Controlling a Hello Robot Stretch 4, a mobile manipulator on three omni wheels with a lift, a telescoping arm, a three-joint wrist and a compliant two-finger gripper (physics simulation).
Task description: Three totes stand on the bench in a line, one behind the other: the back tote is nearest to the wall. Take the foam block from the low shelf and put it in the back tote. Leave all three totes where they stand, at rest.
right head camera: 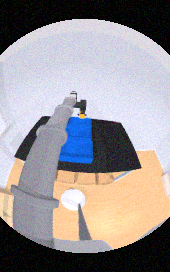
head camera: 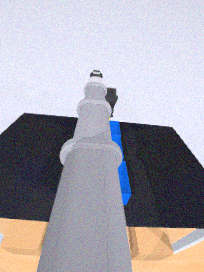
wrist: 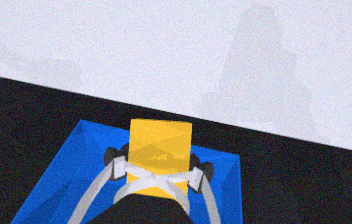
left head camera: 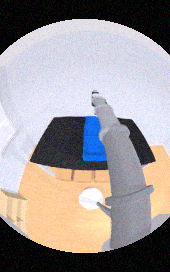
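The yellow foam block is between the two fingertips of my gripper, which is shut on it. The block is held upright above the back tote, and in the wrist view its top overlaps the tote's far rim. The totes are blue, open-topped and in a line on the black bench. The nearer totes show in the head views, partly behind my arm in the head camera view. The tote floor under the block is hidden.
The black bench reaches to the pale wall. My grey arm stretches over it. Cardboard-coloured boxes show below the bench's front edge. A white disc shows over the wooden floor.
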